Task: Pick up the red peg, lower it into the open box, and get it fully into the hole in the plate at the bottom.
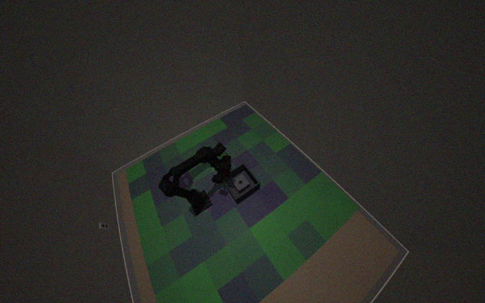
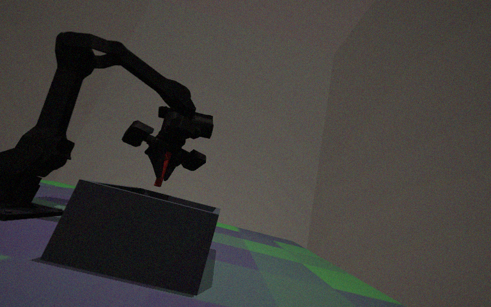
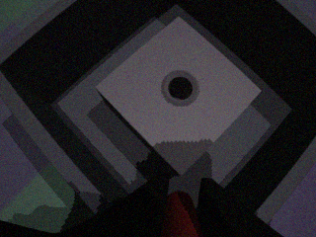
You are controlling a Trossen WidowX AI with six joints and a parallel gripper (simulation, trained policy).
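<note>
My gripper tip is 3 cm short of the light grey plate, 6 cm to the left of it and 8 cm above it. From my gripper tip the other things lie so: red peg (1 cm behind, 2 cm to the left, 2 cm above); then dark box (3 cm ahead, 6 cm to the right, 10 cm below).
</note>
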